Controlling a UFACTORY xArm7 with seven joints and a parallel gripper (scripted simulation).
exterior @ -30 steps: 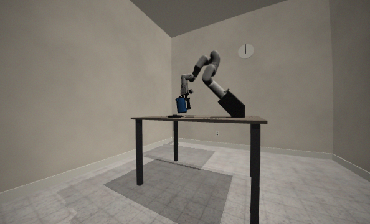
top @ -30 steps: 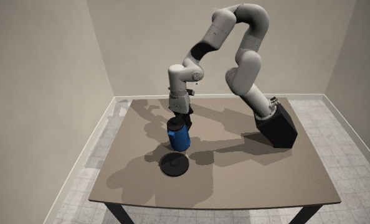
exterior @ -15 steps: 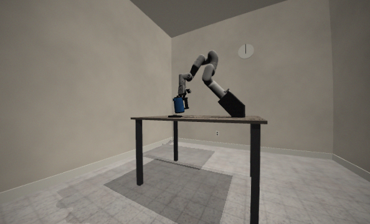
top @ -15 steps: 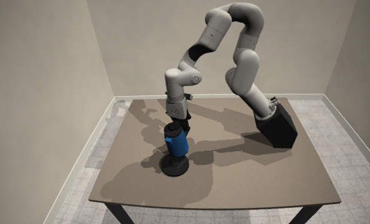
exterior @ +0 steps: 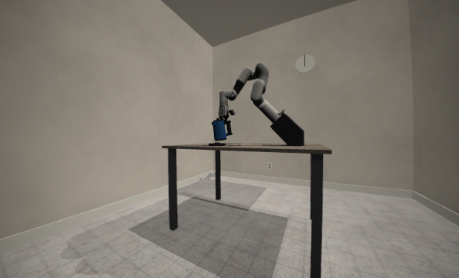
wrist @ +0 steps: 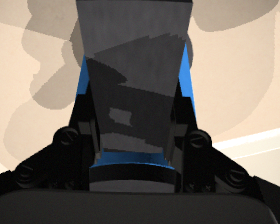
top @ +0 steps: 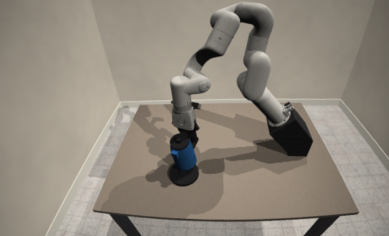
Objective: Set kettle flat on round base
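Right now the blue kettle is 20 mm to the left of my hand and 60 mm below it. The rest, counted from my hand: black round base: 10 mm ahead, 80 mm to the left, 190 mm below.
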